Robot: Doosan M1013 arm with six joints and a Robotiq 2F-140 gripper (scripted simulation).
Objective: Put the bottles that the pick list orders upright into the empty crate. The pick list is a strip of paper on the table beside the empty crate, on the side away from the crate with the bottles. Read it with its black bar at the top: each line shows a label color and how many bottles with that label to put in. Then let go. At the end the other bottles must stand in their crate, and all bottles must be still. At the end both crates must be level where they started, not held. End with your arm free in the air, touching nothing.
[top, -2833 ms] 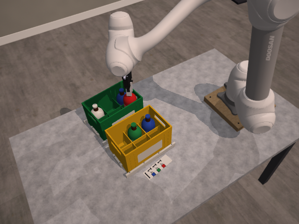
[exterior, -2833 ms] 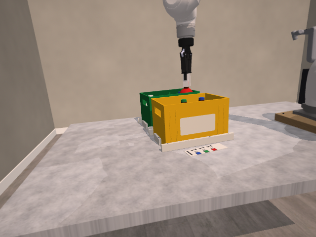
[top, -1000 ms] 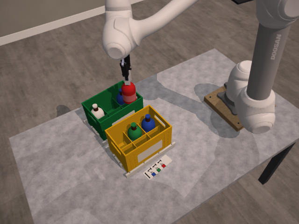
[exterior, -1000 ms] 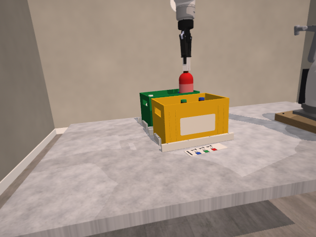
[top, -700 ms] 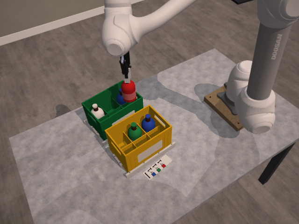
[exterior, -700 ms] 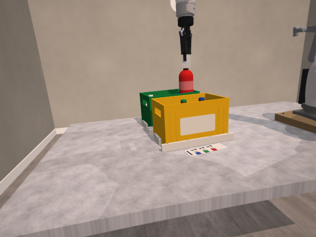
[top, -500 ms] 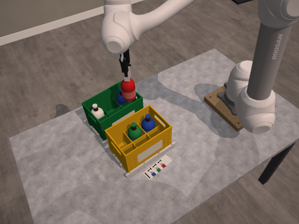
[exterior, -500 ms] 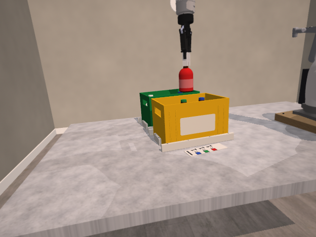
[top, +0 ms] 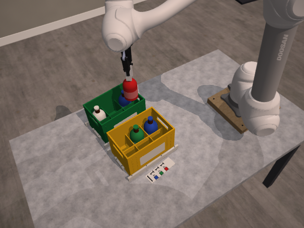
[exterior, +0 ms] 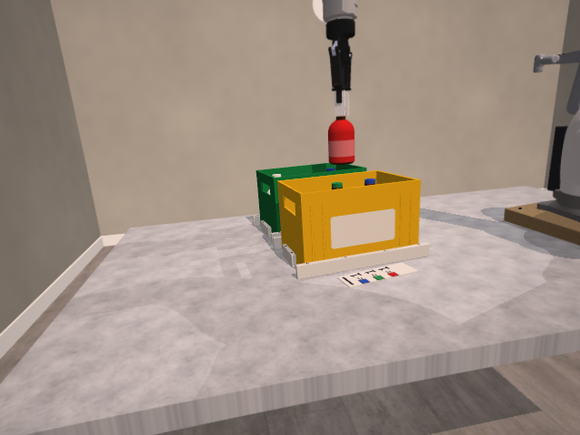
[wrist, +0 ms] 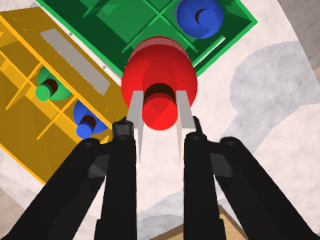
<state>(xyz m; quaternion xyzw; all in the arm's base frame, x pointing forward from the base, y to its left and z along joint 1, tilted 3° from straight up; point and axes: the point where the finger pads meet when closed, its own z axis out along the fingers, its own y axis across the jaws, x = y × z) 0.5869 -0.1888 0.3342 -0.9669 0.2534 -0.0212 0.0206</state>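
Now: the red-capped bottle 8 cm below my hand. Round my hand: green bottle (26 cm below, 18 cm to the left, 5 cm ahead); then green crate (27 cm below, 10 cm ahead, 2 cm to the right); then blue bottle (26 cm below, 16 cm to the left, 3 cm behind).
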